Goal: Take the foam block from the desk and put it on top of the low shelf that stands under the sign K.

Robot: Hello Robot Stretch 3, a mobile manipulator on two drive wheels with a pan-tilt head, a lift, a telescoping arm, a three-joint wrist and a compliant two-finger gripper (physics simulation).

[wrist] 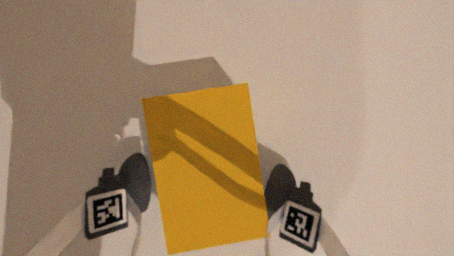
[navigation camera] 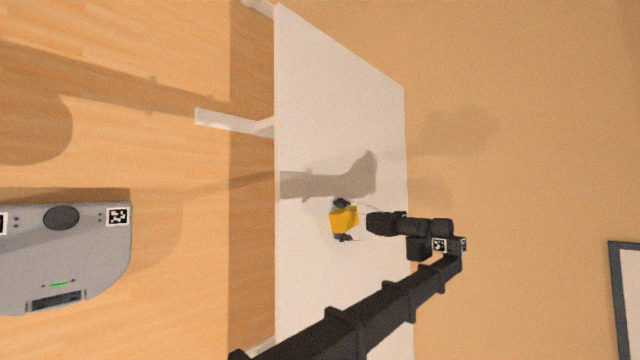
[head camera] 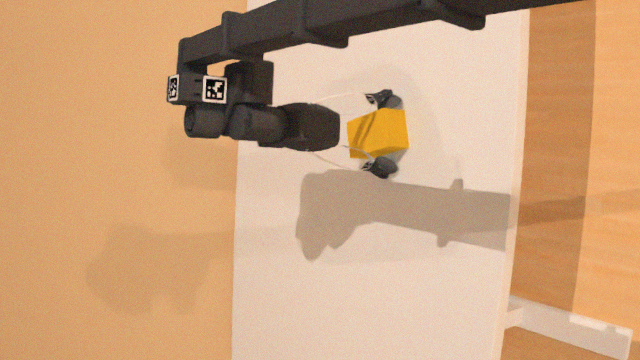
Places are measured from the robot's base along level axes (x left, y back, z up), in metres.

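Pixels of known places: gripper, between the fingertips: (wrist: 209, 177) (navigation camera: 335, 219) (head camera: 394, 134); robot's base, origin of its link: (navigation camera: 62, 216).
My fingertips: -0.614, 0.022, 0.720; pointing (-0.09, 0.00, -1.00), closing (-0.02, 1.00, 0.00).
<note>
Ahead of a thing's pixels: the offset from my fingertips to its top centre, as dx, dy, dz. "*": to the spot under its first point. Level surfaces: height alone.
The yellow foam block @(-0.016, -0.002, +0.045) (head camera: 371, 131) (navigation camera: 344, 220) (wrist: 210, 215) sits on the white desk @(dz +0.000) (head camera: 370, 305) (navigation camera: 340, 100) (wrist: 405, 100). My gripper (head camera: 387, 134) (navigation camera: 342, 220) (wrist: 209, 177) is shut on the foam block, with one dark fingertip pad against each of two opposite sides. In the wrist view the pads are beside the lower half of the block, and a shadow of the gripper crosses its top face. Any gap under the block is hidden. The low shelf and the letter K do not show in these views.
My dark arm (head camera: 300, 22) (navigation camera: 360, 325) reaches across the desk. An orange-tan wall (head camera: 100, 200) (navigation camera: 525, 200) stands along the desk's far side. A white desk foot (head camera: 570, 325) (navigation camera: 225, 120) juts out. Part of a dark-framed panel @(* -0.545, +0.248, +0.627) (navigation camera: 618, 300) hangs at the right. My grey base (navigation camera: 75, 260) stands on the wooden floor.
</note>
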